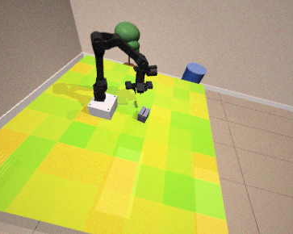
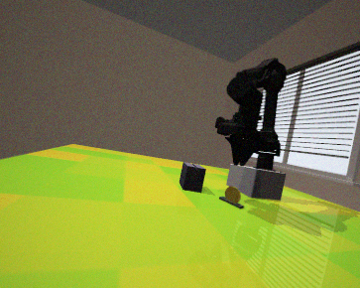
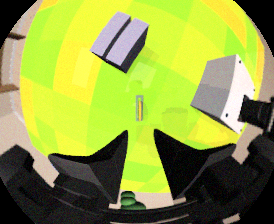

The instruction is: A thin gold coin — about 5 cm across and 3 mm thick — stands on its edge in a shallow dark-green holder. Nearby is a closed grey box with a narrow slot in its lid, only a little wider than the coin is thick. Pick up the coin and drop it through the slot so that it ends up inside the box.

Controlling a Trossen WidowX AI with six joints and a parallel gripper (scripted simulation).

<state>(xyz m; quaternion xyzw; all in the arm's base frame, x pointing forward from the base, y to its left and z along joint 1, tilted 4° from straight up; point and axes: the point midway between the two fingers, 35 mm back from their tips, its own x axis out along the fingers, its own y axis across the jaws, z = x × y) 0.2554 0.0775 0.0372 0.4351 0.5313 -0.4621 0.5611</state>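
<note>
Right now the thin gold coin is 9 cm below my gripper tip.
</note>
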